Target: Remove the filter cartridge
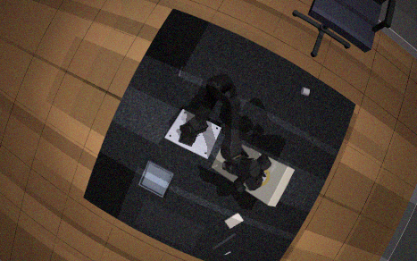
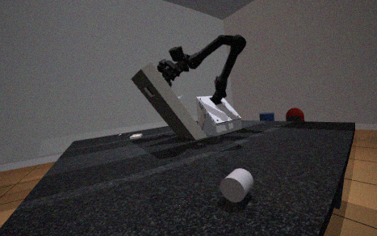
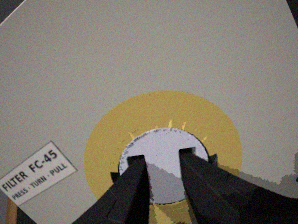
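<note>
My gripper tip is 1 cm short of the round filter cartridge and 1 cm above it. Also, from my gripper tip: small pale block: 32 cm to the right, 27 cm below, 1 cm ahead; grey square tray: 47 cm behind, 27 cm below, 23 cm to the right.
</note>
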